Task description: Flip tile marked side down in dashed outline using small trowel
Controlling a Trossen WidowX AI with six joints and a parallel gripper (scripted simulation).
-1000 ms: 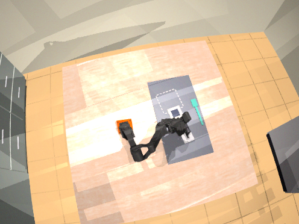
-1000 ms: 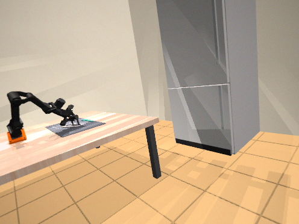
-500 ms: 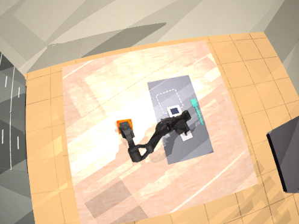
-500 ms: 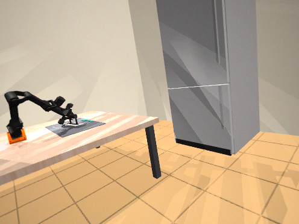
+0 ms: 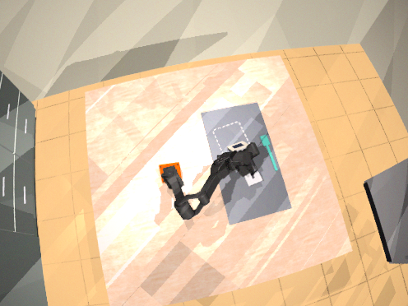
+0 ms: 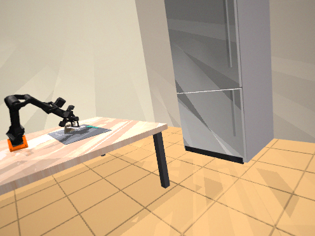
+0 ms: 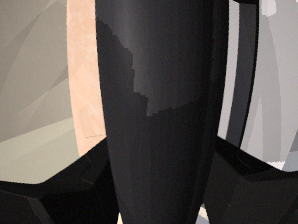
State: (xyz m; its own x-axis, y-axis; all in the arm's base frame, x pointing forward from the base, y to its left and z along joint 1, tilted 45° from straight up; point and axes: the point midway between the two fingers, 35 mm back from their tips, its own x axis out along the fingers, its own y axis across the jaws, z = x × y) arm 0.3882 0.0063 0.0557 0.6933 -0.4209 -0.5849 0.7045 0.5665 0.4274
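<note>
My gripper tip is now 120 mm above the grey mat, 30 mm to the right of it and 10 mm past it. Also, from my gripper tip: white tile (90 mm to the left, 60 mm below, 40 mm behind); then teal trowel (130 mm ahead, 100 mm below, 50 mm to the left).
</note>
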